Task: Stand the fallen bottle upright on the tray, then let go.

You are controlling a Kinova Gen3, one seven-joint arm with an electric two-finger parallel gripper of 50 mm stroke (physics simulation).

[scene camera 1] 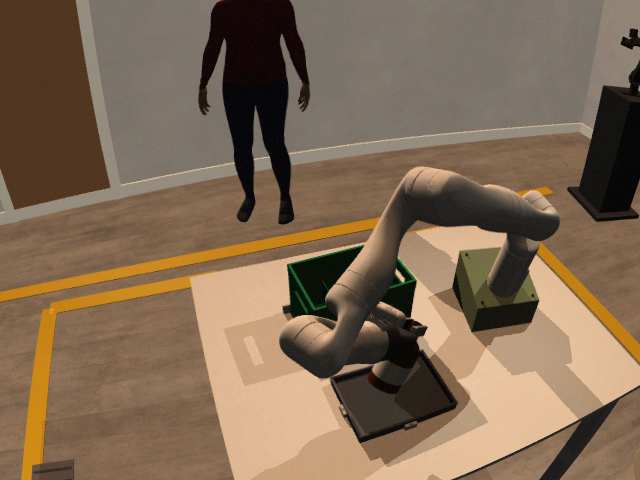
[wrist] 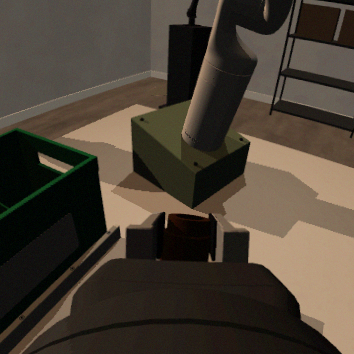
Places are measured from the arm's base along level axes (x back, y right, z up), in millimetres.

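Where they show: gripper, fingertip midpoint: [scene camera 1: 417, 327] [wrist: 185, 228]; arm's base at its link origin: [scene camera 1: 502, 283] [wrist: 201, 137].
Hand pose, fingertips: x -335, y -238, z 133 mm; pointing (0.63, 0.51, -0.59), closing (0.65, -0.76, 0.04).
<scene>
Things, the pixels of their top centre, and the offset from my fingertips. "pt": a spot on its surface instead. Level surfaces: height alone.
- tray at a spot on its surface: [scene camera 1: 448, 388] pt dx +105, dy -23, dz -213 mm
- green crate at its top centre: [scene camera 1: 351, 272] dx -91, dy +272, dz -64 mm
- white table at its surface level: dz -240 mm
The brown bottle with a white band [scene camera 1: 392, 373] [wrist: 187, 241] is over the tray [scene camera 1: 448, 388]. In the scene view it leans, base down at the left and upper end toward the right. I cannot tell whether its base touches the tray floor. My gripper [scene camera 1: 415, 328] [wrist: 185, 228] is shut on the upper part of the bottle. In the wrist view the brown neck sits between the two fingers, with its round rim showing just past them. The arm hides part of the bottle and the tray's back left corner in the scene view.
A green crate [scene camera 1: 299, 294] [wrist: 85, 187] stands behind the tray, close to the arm. The olive base block [scene camera 1: 504, 316] [wrist: 160, 172] carrying the arm is at the right on the white table [scene camera 1: 217, 330]. A person [scene camera 1: 255, 77] stands beyond the table.
</scene>
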